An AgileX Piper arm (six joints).
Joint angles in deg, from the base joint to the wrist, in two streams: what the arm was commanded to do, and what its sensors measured. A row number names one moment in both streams.
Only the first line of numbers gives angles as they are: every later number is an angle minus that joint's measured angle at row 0.
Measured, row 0: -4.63, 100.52, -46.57, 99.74, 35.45, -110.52
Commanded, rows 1 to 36: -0.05, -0.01, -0.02, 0.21, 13.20, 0.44; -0.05, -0.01, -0.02, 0.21, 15.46, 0.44; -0.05, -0.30, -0.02, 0.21, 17.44, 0.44; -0.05, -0.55, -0.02, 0.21, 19.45, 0.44; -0.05, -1.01, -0.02, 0.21, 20.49, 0.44; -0.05, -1.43, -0.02, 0.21, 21.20, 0.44; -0.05, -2.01, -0.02, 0.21, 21.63, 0.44; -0.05, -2.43, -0.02, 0.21, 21.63, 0.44; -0.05, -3.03, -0.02, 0.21, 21.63, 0.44; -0.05, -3.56, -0.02, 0.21, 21.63, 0.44; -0.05, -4.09, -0.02, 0.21, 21.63, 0.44; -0.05, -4.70, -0.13, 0.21, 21.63, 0.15; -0.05, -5.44, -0.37, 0.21, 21.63, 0.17; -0.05, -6.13, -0.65, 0.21, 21.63, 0.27; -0.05, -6.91, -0.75, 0.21, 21.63, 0.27; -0.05, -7.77, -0.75, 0.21, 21.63, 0.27; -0.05, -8.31, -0.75, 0.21, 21.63, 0.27; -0.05, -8.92, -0.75, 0.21, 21.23, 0.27; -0.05, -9.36, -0.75, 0.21, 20.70, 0.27; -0.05, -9.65, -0.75, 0.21, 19.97, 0.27; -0.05, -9.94, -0.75, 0.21, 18.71, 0.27; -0.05, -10.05, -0.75, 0.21, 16.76, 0.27; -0.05, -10.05, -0.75, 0.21, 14.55, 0.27; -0.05, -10.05, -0.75, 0.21, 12.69, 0.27; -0.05, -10.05, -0.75, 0.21, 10.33, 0.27; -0.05, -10.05, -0.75, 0.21, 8.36, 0.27; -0.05, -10.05, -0.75, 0.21, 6.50, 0.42; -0.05, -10.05, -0.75, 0.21, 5.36, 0.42; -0.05, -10.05, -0.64, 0.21, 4.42, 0.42; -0.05, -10.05, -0.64, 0.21, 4.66, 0.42; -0.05, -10.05, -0.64, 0.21, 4.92, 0.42; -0.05, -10.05, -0.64, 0.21, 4.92, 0.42; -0.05, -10.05, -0.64, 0.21, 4.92, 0.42; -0.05, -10.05, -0.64, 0.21, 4.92, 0.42; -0.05, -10.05, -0.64, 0.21, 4.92, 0.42; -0.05, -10.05, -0.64, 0.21, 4.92, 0.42
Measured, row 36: 0.00, -9.49, -0.31, -0.61, 5.07, 0.33
